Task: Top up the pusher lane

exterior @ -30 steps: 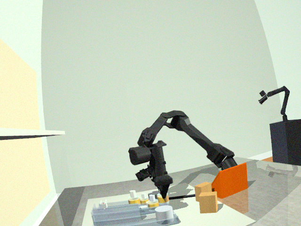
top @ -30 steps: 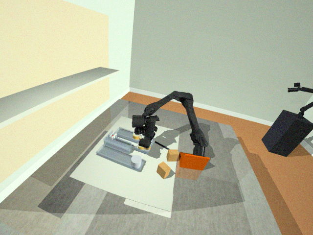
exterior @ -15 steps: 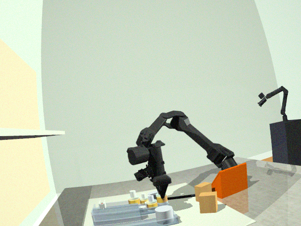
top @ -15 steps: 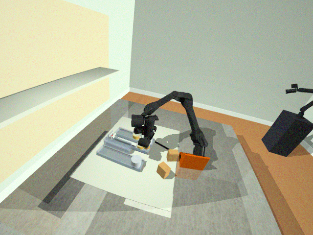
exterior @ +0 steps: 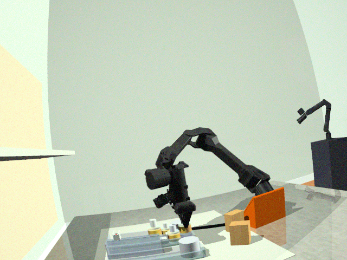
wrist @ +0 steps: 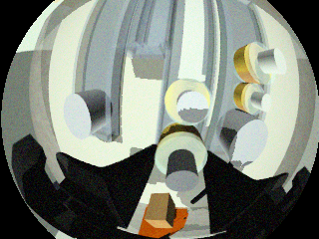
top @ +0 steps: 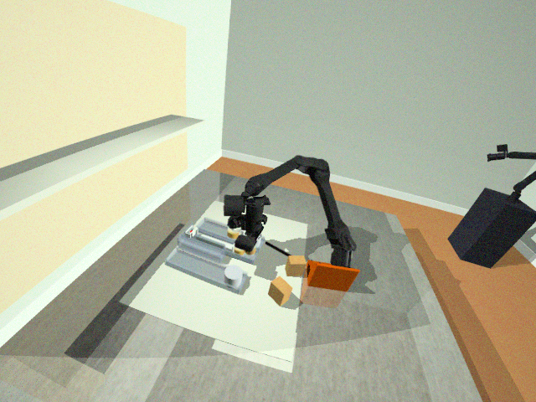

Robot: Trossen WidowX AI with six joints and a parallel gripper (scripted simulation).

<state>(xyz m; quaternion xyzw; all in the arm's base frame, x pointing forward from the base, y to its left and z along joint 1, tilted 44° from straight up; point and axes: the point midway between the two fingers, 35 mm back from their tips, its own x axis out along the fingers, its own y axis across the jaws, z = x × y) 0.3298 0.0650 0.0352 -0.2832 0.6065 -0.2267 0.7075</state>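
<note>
Right now my gripper tip is 15 cm short of the grey rack, 4 cm above it and 3 cm to the right of it.
</note>
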